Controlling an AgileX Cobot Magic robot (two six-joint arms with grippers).
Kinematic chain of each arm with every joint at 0, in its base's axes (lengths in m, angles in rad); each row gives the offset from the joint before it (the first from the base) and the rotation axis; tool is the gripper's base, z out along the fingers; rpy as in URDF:
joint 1: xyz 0 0 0.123 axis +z
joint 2: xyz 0 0 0 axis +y
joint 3: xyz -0.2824 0 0.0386 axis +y
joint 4: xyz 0.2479 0 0.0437 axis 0.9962 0 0.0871
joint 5: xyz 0 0 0 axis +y
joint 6: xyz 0.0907 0 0.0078 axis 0.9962 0 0.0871
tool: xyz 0 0 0 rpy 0 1.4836 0
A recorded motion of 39 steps. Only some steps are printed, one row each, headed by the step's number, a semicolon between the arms.
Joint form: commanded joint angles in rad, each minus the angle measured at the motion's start. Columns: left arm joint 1, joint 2, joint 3, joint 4, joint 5, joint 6; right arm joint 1, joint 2, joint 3, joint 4, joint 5, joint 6.
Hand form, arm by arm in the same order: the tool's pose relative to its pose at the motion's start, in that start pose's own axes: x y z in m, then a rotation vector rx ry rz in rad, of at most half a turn. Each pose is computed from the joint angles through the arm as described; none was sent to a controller.
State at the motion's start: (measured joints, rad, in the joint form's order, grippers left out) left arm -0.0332 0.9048 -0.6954 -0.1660 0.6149 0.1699; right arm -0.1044 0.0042 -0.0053 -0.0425 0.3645 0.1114
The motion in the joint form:
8: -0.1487 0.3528 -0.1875 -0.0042 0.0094 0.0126; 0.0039 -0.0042 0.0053 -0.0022 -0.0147 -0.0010
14: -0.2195 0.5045 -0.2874 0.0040 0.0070 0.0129; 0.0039 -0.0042 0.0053 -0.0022 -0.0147 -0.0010
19: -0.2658 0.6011 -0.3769 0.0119 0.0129 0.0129; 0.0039 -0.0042 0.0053 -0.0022 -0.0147 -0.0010
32: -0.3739 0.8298 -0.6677 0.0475 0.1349 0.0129; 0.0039 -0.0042 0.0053 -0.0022 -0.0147 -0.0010
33: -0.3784 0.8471 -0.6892 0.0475 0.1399 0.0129; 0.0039 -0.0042 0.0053 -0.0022 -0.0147 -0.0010
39: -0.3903 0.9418 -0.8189 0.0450 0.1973 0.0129; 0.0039 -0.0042 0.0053 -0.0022 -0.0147 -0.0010
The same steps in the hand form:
8: -0.0370 -0.0299 0.0695 0.1126 0.1795 0.1012; 0.0002 0.0002 0.0003 -0.0045 -0.0134 -0.0041
14: -0.0507 -0.0513 0.1027 0.1550 0.2317 0.1590; 0.0002 0.0002 0.0003 -0.0045 -0.0134 -0.0041
19: -0.0634 -0.0684 0.1227 0.1823 0.2461 0.2009; 0.0002 0.0002 0.0003 -0.0045 -0.0134 -0.0041
32: -0.0967 -0.1179 0.1628 0.2450 0.3059 0.3233; 0.0002 0.0002 0.0003 -0.0045 -0.0134 -0.0041
33: -0.0990 -0.1209 0.1663 0.2484 0.3068 0.3272; 0.0002 0.0002 0.0003 -0.0045 -0.0134 -0.0041
39: -0.1121 -0.1330 0.1845 0.2614 0.3293 0.3391; 0.0002 0.0002 0.0003 -0.0045 -0.0134 -0.0041

